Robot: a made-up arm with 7 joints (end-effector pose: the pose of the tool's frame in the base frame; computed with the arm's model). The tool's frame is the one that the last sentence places.
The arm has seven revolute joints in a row. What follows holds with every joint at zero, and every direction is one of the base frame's. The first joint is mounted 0.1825 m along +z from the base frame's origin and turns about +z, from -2.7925 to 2.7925 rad. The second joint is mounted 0.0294 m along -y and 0.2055 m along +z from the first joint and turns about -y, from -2.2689 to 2.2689 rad. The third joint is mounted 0.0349 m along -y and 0.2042 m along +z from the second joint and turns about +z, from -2.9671 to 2.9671 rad. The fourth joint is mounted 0.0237 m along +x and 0.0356 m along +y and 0.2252 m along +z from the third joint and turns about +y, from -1.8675 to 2.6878 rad. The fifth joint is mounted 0.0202 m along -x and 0.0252 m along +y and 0.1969 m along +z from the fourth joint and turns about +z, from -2.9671 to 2.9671 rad. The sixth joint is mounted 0.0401 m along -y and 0.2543 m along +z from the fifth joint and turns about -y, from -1.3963 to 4.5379 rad. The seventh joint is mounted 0.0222 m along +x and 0.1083 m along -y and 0.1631 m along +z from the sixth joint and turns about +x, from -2.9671 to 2.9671 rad. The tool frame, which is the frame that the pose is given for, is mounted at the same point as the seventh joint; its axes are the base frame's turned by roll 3.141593, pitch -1.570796 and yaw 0 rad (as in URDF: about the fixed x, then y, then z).
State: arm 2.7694 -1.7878 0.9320 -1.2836 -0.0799 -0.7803 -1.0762
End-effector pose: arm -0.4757 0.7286 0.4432 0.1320 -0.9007 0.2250 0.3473
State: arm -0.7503 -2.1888 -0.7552 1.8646 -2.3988 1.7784 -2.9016
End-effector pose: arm -0.1506 -0.0838 -0.2075 0.5358 -0.6265 -0.4360 0.3610
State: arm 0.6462 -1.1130 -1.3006 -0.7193 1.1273 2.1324 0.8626
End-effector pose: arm 0.4221 0.4227 0.8850 -0.1651 -0.2647 -0.5476 0.7764
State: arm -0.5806 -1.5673 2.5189 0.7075 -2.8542 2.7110 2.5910
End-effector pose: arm 0.4854 -0.4470 0.7212 -0.1872 -0.1053 -0.4227 0.8804
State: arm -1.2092 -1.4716 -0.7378 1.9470 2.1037 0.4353 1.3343
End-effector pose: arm -0.2899 -0.2468 -0.0652 0.6934 0.6883 0.0173 0.2125
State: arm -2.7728 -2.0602 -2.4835 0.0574 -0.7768 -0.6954 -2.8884
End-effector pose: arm -0.8488 -0.3575 0.0045 0.0525 0.1273 0.3197 0.9375
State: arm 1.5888 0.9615 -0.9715 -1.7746 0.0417 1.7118 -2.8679
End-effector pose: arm -0.1917 -0.3052 0.2414 0.3500 -0.8330 -0.1436 0.4038
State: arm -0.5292 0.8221 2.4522 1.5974 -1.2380 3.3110 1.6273
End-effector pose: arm -0.4464 0.4121 0.6020 -0.1035 -0.7416 0.3647 0.5534
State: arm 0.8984 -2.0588 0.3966 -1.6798 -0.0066 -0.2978 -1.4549
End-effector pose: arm 0.6611 0.2379 0.6363 0.4880 0.7548 0.4384 0.0060
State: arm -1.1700 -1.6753 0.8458 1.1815 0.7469 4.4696 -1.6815
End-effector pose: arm 0.4348 -0.2172 0.0858 0.2357 -0.4199 -0.2502 0.8399
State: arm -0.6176 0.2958 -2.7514 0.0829 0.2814 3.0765 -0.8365
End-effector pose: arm -0.2215 0.1642 1.0558 -0.3100 0.4714 -0.3773 0.7344
